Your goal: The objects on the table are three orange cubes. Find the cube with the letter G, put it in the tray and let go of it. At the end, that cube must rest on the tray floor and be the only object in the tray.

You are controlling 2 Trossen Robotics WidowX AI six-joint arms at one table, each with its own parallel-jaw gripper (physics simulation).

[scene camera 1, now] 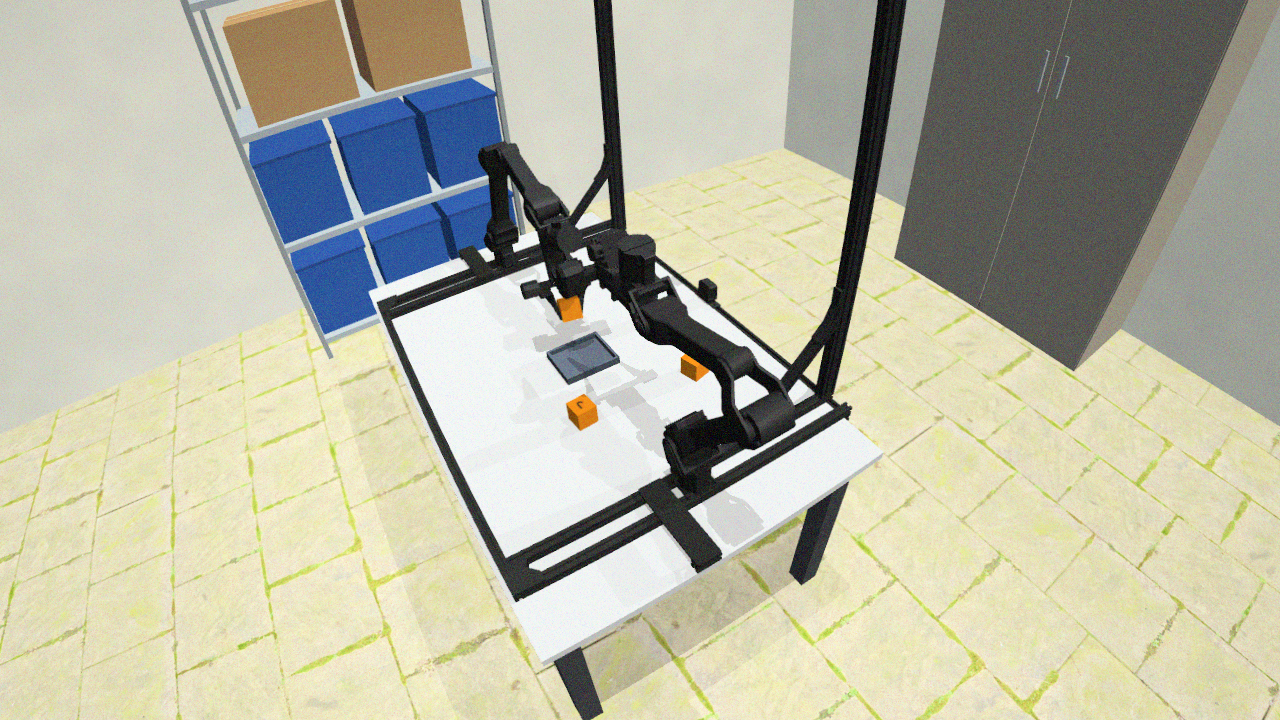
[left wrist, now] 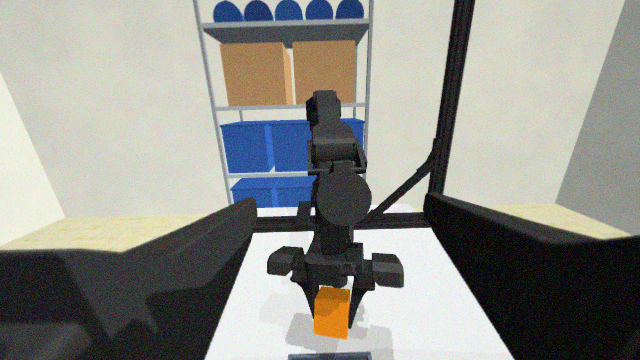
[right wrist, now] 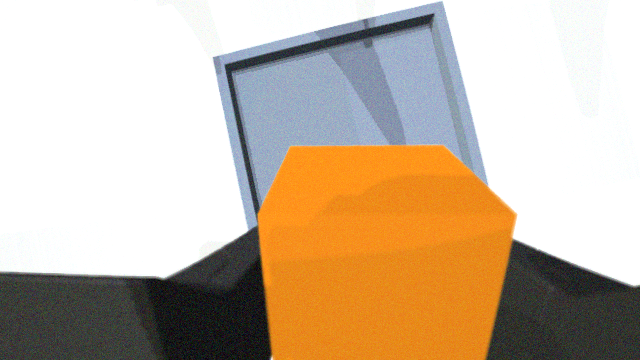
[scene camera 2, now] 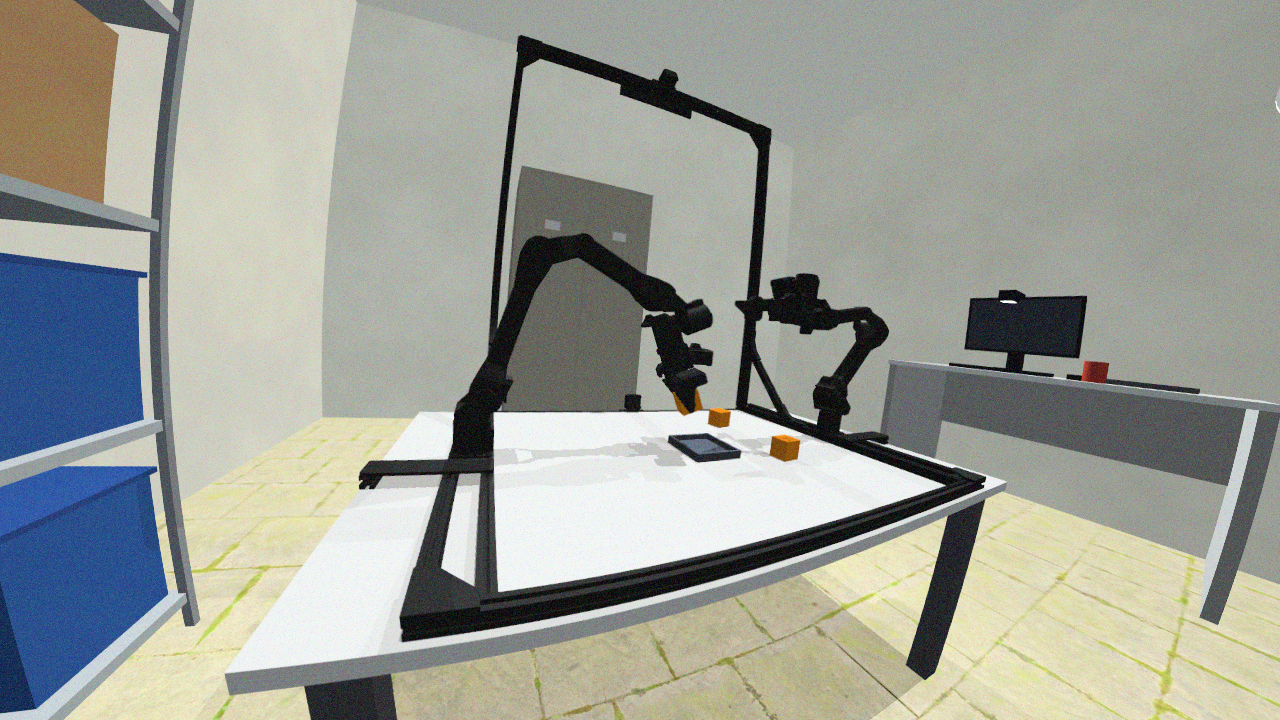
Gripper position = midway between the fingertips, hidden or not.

Observation:
The left gripper [scene camera 1: 585, 244] is open, holding nothing. Further things: the right gripper [scene camera 2: 688, 409] and a tray [scene camera 1: 590, 354].
The left gripper shows as well in the left wrist view [left wrist: 340, 203] and in scene camera 2 [scene camera 2: 747, 302]. The right gripper is seen too in scene camera 1 [scene camera 1: 571, 317], in the left wrist view [left wrist: 332, 324] and in the right wrist view [right wrist: 363, 224]. The tray also shows in the right wrist view [right wrist: 390, 80].

